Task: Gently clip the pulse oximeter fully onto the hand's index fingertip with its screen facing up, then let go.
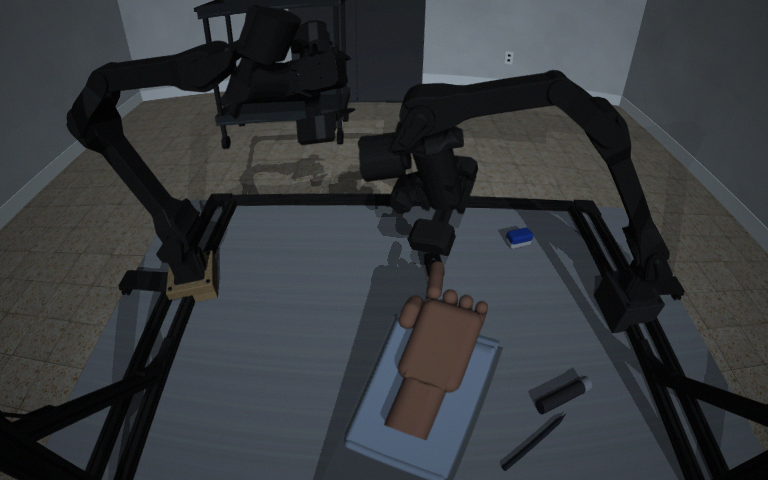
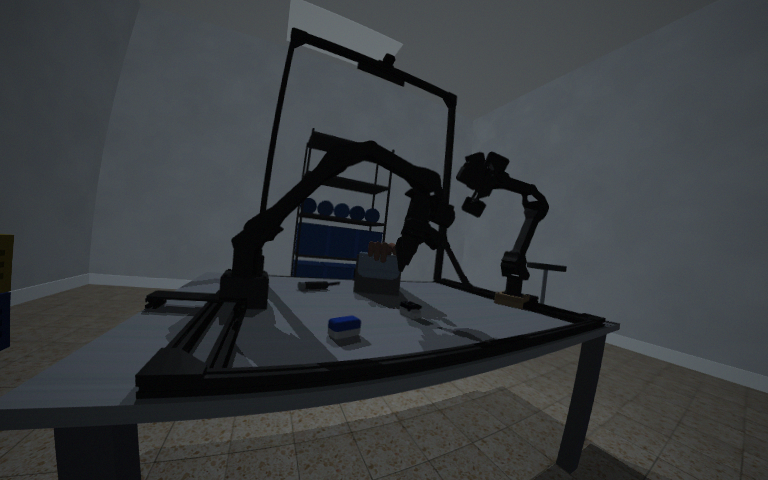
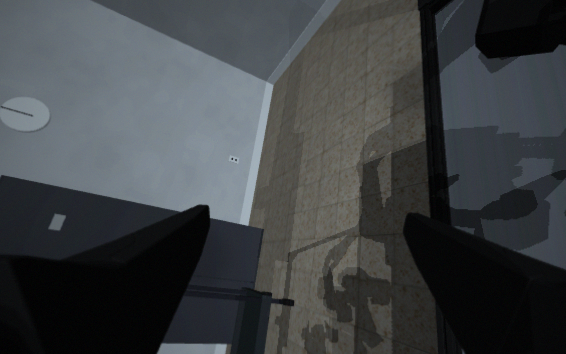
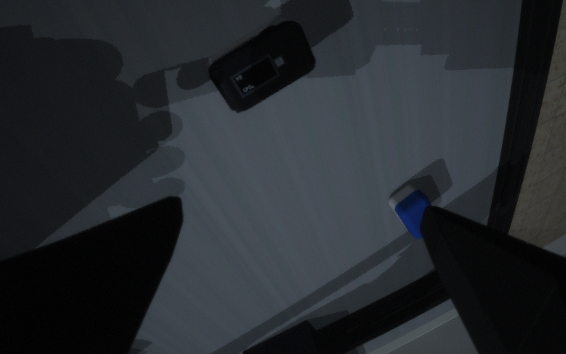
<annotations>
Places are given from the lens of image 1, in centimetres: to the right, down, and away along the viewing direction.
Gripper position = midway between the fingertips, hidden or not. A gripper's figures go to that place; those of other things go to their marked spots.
my left gripper [image 1: 350, 84]: -5, -25, 62
my right gripper [image 1: 454, 233]: 12, -1, 70
</annotations>
